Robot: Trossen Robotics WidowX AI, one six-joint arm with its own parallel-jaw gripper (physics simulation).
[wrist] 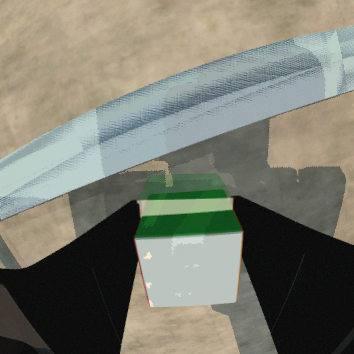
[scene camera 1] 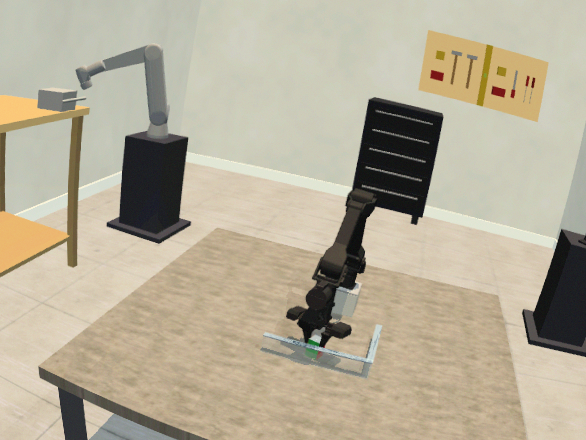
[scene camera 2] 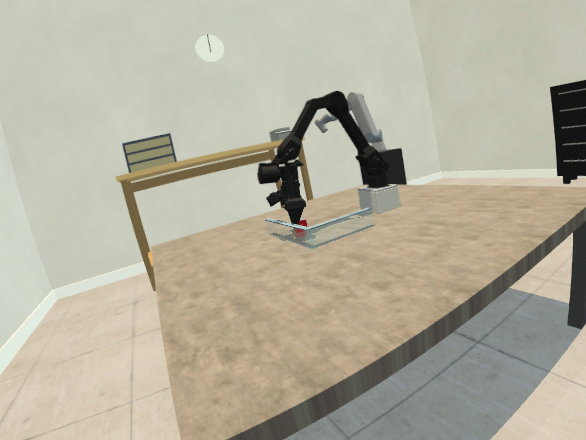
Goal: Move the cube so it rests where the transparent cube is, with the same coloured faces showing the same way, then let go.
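Seen in the pictures: gripper, fingertip midpoint: [wrist: 185, 206]; arm's base at its link origin: [scene camera 1: 345, 284] [scene camera 2: 378, 186].
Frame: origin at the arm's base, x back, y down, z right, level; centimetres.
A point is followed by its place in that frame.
Note:
My gripper [scene camera 1: 315, 343] @[x -37.1, y 5.8, z 0.2 cm] [scene camera 2: 296, 221] @[x -37.1, y 5.8, z 0.2 cm] [wrist: 185, 206] @[x -37.1, y 5.8, z 0.2 cm] points down and is shut on the cube [scene camera 1: 313, 345] [scene camera 2: 302, 224] @[x -35.5, y 4.6, z -2.3 cm] [wrist: 190, 270] @[x -35.4, y 3.5, z -0.2 cm]. In the wrist view the cube's white face is nearest the camera, its green face is towards the glass wall, and thin red and orange edges show at left and right. The transparent cube [wrist: 185, 185] @[x -37.8, y 6.7, z 0.4 cm] shows as a pale band and a faint green face just beyond the held cube, overlapping it and turned nearly the same way. The fingers and held cube hide much of it. The height between them is hard to tell.
A low see-through glass wall [scene camera 1: 345, 355] @[x -40.8, y 3.0, z -9.9 cm] [scene camera 2: 340, 219] @[x -29.4, y 3.3, z -17.4 cm] [wrist: 215, 95] @[x -41.2, y 3.0, z 2.3 cm] runs close beside the cube on its green side. It meets a second wall [scene camera 1: 374, 345] @[x -31.0, y 3.0, z -16.6 cm] at a corner. The arm's white base [scene camera 1: 347, 300] @[x -5.8, y 3.0, z -2.6 cm] [scene camera 2: 380, 198] @[x -4.1, y 3.5, z -5.4 cm] stands behind on the table [scene camera 1: 200, 310] @[x -30.8, y 9.0, z 39.2 cm] [scene camera 2: 350, 300] @[x -50.1, y 9.0, z -51.5 cm].

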